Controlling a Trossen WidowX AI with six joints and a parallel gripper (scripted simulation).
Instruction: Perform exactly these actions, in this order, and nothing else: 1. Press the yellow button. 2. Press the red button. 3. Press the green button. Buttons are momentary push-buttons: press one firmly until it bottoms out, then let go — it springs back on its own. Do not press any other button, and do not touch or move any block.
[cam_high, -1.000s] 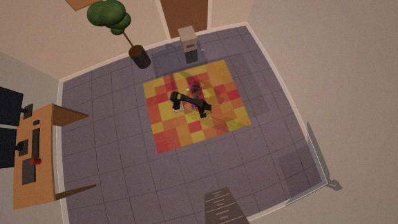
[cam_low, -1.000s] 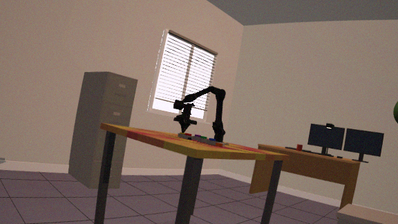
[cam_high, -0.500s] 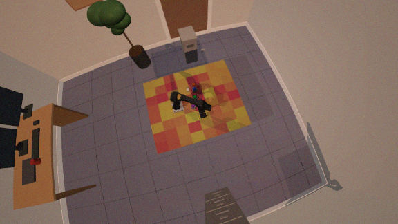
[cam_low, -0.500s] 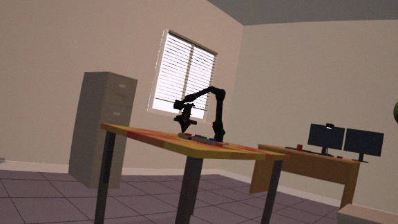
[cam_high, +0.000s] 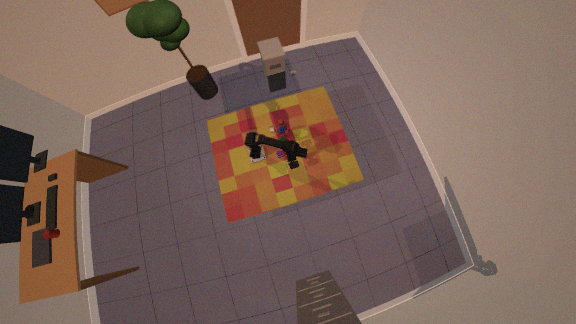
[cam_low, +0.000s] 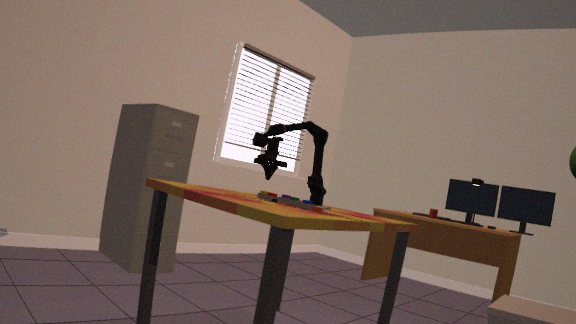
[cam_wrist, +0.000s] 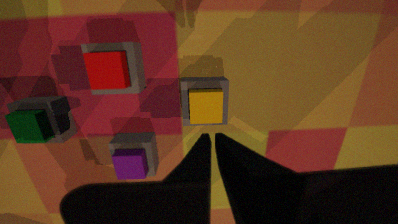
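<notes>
Now: gripper tip 20 mm short of the red button, 90 mm to the right of it and 60 mm above it. The rest, counted from my gripper tip: green button: 50 mm behind, 180 mm to the left, 60 mm below; then purple button: 80 mm behind, 70 mm to the left, 60 mm below; then blue button: 50 mm behind, 280 mm to the left, 60 mm below.
</notes>
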